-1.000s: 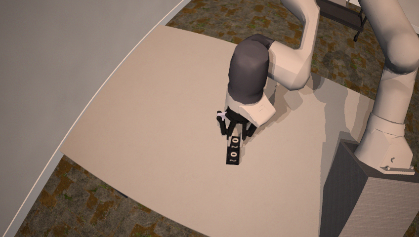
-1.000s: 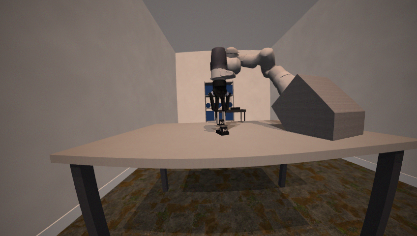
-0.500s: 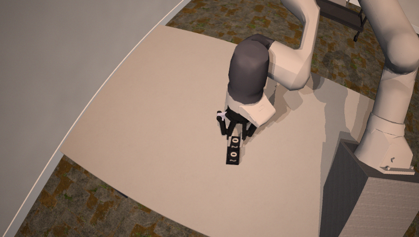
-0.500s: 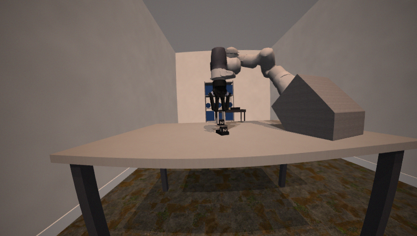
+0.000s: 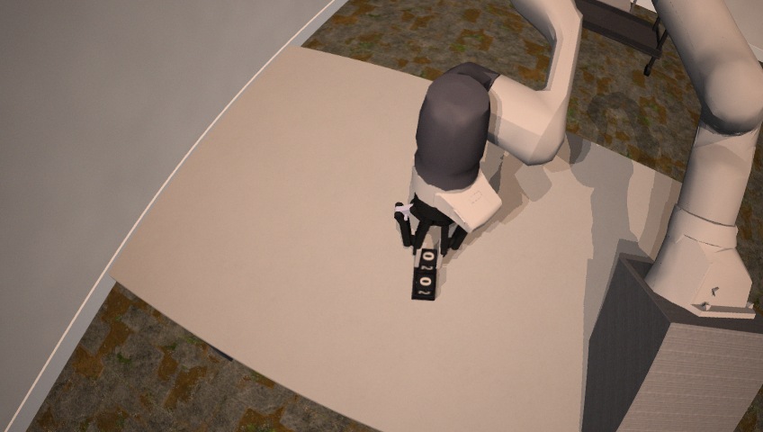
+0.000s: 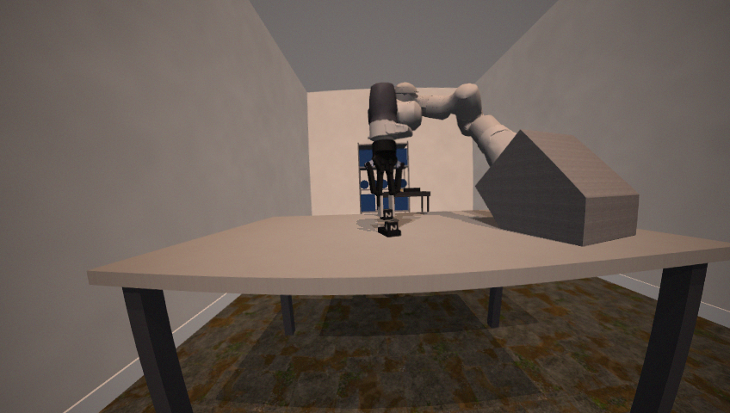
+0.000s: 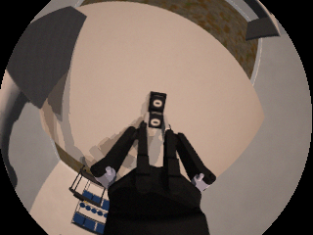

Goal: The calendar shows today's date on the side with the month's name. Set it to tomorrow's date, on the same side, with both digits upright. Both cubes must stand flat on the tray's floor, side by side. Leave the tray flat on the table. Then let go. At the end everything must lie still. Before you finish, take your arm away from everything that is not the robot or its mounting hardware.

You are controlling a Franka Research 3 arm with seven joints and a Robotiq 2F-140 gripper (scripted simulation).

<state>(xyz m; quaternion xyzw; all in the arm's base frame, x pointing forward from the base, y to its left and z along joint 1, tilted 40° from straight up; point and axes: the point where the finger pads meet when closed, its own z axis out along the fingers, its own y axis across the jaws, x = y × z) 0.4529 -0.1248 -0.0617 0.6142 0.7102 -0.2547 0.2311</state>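
Right now my hand is 8 cm above the tray and 2 cm to the right of it.
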